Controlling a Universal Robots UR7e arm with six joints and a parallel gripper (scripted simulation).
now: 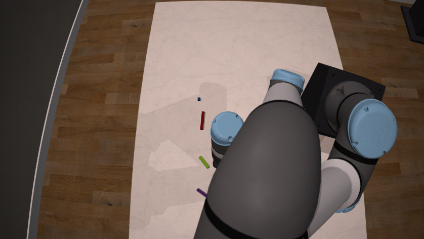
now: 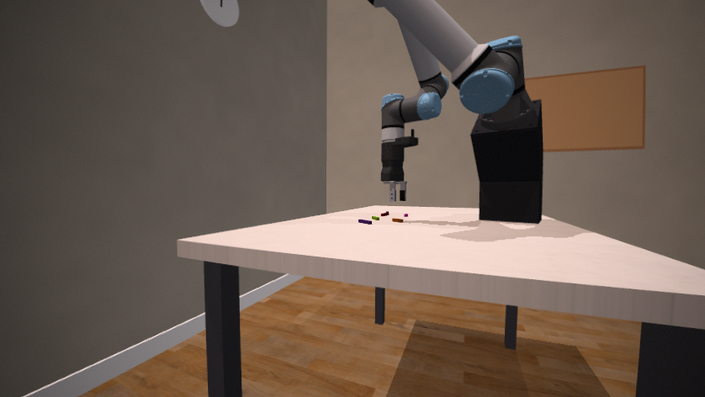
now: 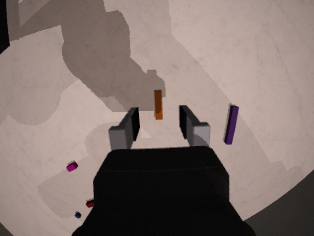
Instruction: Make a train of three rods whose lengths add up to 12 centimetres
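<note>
The orange rod is 80 mm below my hand. Round my hand: magenta rod: 40 mm ahead, 190 mm to the right, 80 mm below; purple rod: 70 mm ahead, 90 mm to the left, 80 mm below; lime rod: 90 mm ahead, 20 mm to the right, 80 mm below.
</note>
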